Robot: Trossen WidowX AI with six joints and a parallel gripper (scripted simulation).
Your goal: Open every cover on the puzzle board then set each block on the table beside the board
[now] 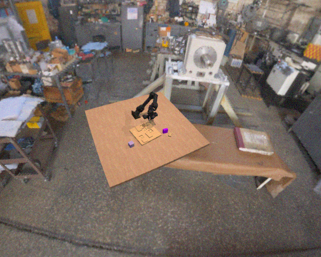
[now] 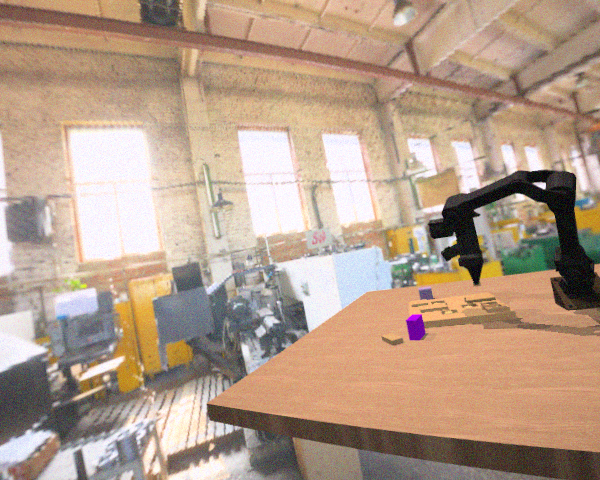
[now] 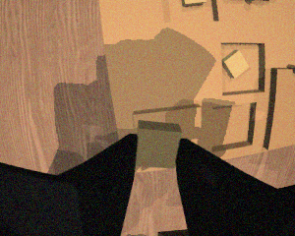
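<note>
Right now the tan puzzle board is 7 cm ahead of my gripper tip, 11 cm to the right of it and 9 cm below it. From my gripper tip the other things lie so: lilac block 14 cm ahead, 37 cm to the right, 8 cm below; magenta block 20 cm ahead, 10 cm to the left, 8 cm below.
</note>
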